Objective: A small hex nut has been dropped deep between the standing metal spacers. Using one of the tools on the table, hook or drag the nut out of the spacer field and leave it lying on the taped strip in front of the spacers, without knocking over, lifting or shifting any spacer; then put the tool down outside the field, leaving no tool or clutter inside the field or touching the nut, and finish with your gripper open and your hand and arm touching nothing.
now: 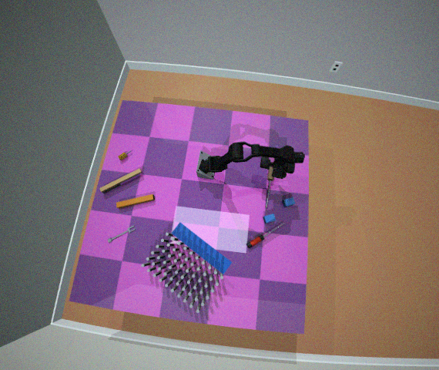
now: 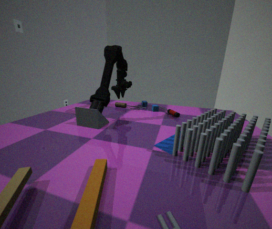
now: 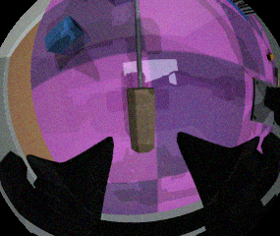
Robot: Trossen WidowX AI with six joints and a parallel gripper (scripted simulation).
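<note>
Right now my gripper tip is 10 cm short of the hook tool, 6 cm above it and 1 cm to the right of it. Also, from my gripper tip: yellow tool (92 cm to the right, 13 cm ahead, 6 cm below); then orange bar (74 cm to the right, 39 cm ahead, 6 cm below); then blue taped strip (53 cm ahead, 29 cm to the right, 7 cm below).
</note>
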